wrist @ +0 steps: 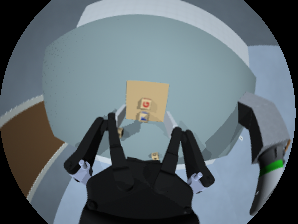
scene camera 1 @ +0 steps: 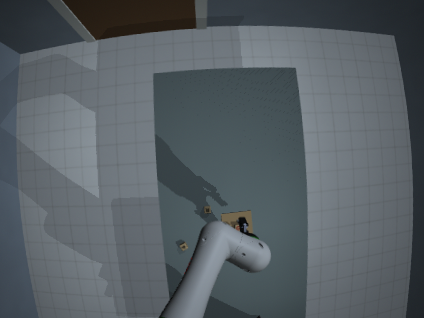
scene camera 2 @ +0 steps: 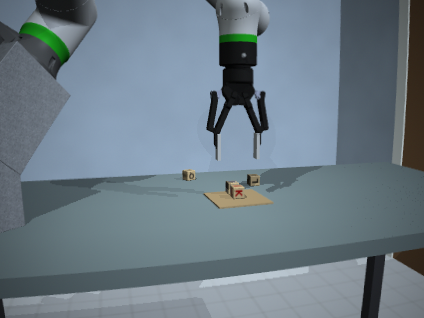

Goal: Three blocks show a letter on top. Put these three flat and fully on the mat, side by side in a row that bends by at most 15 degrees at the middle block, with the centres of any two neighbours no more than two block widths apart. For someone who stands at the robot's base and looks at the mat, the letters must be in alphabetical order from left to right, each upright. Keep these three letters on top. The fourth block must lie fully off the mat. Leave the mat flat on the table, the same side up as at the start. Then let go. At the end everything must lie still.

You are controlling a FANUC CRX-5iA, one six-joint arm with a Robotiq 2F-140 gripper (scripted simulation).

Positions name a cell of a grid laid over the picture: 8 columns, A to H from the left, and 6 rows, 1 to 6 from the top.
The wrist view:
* my gripper: D4
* tan mat: D3
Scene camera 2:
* my gripper: E4
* tan mat: E4
